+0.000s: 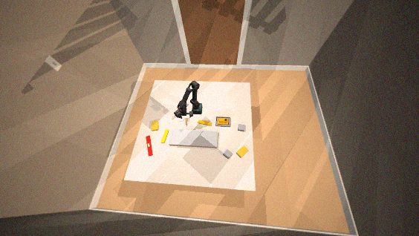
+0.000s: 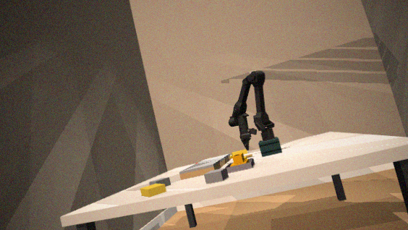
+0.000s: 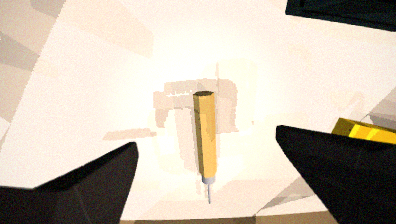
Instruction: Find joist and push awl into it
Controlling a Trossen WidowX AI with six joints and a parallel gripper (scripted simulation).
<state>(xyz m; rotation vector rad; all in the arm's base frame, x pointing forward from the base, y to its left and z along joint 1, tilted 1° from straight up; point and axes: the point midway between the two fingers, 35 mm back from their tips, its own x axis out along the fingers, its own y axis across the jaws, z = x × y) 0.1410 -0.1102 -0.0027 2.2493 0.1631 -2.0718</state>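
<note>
The awl is 50 mm ahead of my gripper tip, 10 mm to the left of it and 40 mm below it. The rest, counted from my gripper tip: stud finder (10 mm ahead, 440 mm to the left); then red bar (340 mm ahead, 370 mm to the right, 30 mm below); then grey tray (10 mm ahead, 430 mm to the left, 30 mm below).
</note>
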